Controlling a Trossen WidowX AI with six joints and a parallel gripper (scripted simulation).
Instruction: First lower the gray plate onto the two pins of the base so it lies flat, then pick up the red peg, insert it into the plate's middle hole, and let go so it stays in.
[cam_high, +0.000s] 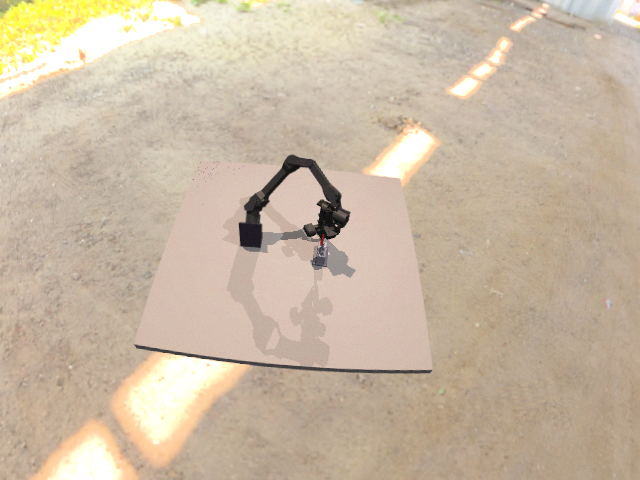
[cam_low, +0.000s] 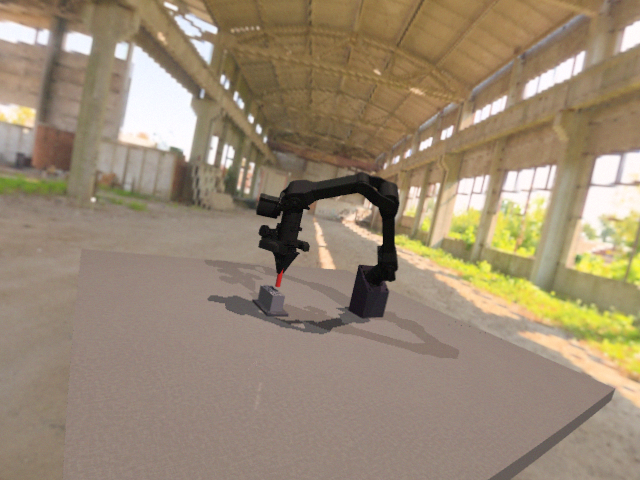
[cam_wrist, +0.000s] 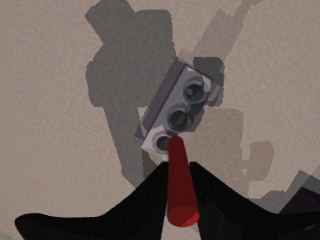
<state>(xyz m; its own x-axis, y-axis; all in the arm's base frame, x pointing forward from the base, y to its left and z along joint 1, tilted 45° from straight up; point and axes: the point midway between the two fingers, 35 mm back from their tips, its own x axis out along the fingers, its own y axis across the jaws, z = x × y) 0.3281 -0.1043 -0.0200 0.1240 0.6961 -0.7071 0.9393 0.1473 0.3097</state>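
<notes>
Right now the gray plate is 70 mm below my gripper tip and 20 mm to the right of it. Also, from my gripper tip: red peg (right at my gripper tip); then base (110 mm below, 10 mm to the right).
</notes>
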